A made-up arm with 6 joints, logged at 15 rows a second.
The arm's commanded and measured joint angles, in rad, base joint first. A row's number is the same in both.
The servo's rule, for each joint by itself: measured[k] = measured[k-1] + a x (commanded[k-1-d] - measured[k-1]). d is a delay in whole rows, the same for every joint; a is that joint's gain. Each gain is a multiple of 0.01, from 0.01 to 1. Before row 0 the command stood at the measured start. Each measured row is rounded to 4 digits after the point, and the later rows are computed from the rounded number. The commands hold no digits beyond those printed.
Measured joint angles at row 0: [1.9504 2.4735 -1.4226 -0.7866 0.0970 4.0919]
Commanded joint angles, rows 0 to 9: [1.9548 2.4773 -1.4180 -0.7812 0.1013 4.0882]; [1.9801 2.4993 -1.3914 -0.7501 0.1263 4.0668]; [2.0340 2.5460 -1.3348 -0.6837 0.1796 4.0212]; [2.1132 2.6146 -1.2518 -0.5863 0.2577 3.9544]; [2.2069 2.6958 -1.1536 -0.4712 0.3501 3.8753]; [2.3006 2.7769 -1.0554 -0.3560 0.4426 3.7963]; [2.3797 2.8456 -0.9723 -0.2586 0.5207 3.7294]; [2.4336 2.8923 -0.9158 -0.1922 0.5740 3.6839]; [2.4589 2.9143 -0.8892 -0.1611 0.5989 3.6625]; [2.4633 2.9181 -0.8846 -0.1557 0.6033 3.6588]
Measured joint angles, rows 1 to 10: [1.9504 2.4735 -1.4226 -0.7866 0.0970 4.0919]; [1.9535 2.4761 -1.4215 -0.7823 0.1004 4.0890]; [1.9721 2.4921 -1.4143 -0.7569 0.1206 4.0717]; [2.0154 2.5293 -1.3952 -0.6991 0.1666 4.0323]; [2.0839 2.5882 -1.3608 -0.6100 0.2377 3.9715]; [2.1700 2.6624 -1.3111 -0.5003 0.3254 3.8965]; [2.2614 2.7414 -1.2497 -0.3863 0.4168 3.8183]; [2.3442 2.8133 -1.1831 -0.2854 0.4978 3.7490]; [2.4068 2.8678 -1.1189 -0.2118 0.5572 3.6982]; [2.4433 2.8999 -1.0638 -0.1717 0.5897 3.6704]
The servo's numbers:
d 1
a 0.70 0.69 0.24 0.79 0.78 0.78

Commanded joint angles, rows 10 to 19: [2.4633 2.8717 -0.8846 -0.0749 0.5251 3.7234]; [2.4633 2.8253 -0.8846 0.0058 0.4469 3.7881]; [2.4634 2.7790 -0.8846 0.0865 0.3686 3.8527]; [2.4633 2.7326 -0.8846 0.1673 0.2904 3.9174]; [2.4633 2.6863 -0.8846 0.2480 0.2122 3.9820]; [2.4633 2.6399 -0.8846 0.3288 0.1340 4.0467]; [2.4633 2.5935 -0.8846 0.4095 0.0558 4.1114]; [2.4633 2.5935 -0.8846 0.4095 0.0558 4.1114]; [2.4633 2.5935 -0.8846 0.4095 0.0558 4.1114]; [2.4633 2.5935 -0.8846 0.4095 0.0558 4.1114]
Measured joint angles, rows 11 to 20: [2.4573 2.9125 -1.0208 -0.1591 0.6003 3.6614]; [2.4615 2.8843 -0.9881 -0.0926 0.5416 3.7098]; [2.4628 2.8436 -0.9633 -0.0149 0.4677 3.7709]; [2.4632 2.7990 -0.9444 0.0652 0.3904 3.8347]; [2.4633 2.7532 -0.9300 0.1459 0.3124 3.8992]; [2.4633 2.7070 -0.9191 0.2266 0.2342 3.9638]; [2.4633 2.6607 -0.9108 0.3073 0.1560 4.0285]; [2.4633 2.6143 -0.9045 0.3880 0.0778 4.0932]; [2.4633 2.5999 -0.8997 0.4050 0.0606 4.1074]; [2.4633 2.5955 -0.8961 0.4086 0.0569 4.1105]
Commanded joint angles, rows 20 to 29: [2.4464 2.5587 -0.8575 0.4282 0.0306 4.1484]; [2.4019 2.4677 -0.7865 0.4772 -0.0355 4.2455]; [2.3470 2.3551 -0.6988 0.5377 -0.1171 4.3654]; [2.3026 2.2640 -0.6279 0.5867 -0.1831 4.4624]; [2.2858 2.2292 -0.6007 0.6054 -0.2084 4.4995]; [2.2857 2.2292 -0.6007 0.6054 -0.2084 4.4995]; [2.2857 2.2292 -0.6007 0.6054 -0.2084 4.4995]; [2.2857 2.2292 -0.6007 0.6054 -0.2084 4.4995]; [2.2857 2.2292 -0.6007 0.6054 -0.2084 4.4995]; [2.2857 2.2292 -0.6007 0.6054 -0.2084 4.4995]
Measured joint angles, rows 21 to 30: [2.4633 2.5941 -0.8933 0.4093 0.0560 4.1112]; [2.4515 2.5697 -0.8847 0.4242 0.0362 4.1402]; [2.4168 2.4993 -0.8611 0.4661 -0.0197 4.2223]; [2.3679 2.3998 -0.8221 0.5227 -0.0957 4.3339]; [2.3222 2.3061 -0.7755 0.5733 -0.1639 4.4341]; [2.2967 2.2530 -0.7335 0.5987 -0.1986 4.4851]; [2.2890 2.2366 -0.7016 0.6040 -0.2062 4.4963]; [2.2867 2.2315 -0.6774 0.6051 -0.2079 4.4988]; [2.2860 2.2299 -0.6590 0.6053 -0.2083 4.4993]; [2.2858 2.2294 -0.6450 0.6054 -0.2084 4.4995]
